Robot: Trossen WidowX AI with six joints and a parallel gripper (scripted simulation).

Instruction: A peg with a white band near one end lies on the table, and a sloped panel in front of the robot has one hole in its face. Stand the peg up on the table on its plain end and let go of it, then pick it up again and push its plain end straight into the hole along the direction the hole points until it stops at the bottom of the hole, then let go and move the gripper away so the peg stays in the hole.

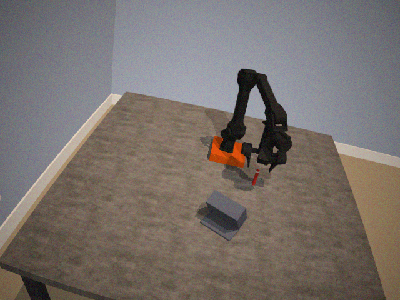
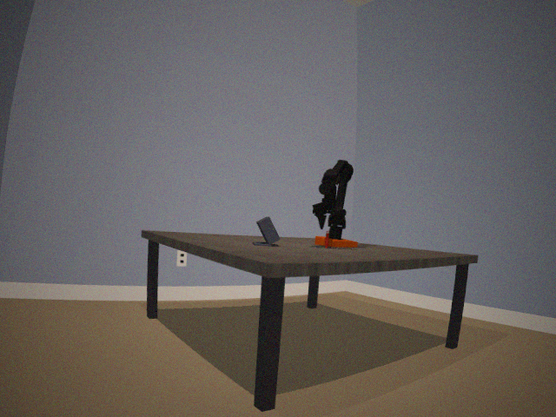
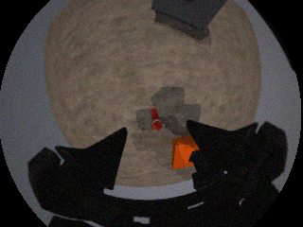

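My gripper tip is 3 cm above the red peg. The rest, counted from my gripper tip: grey sloped panel: 26 cm ahead, 11 cm to the right, 2 cm below; flat grey foot plate: 28 cm ahead, 12 cm to the right, 8 cm below.
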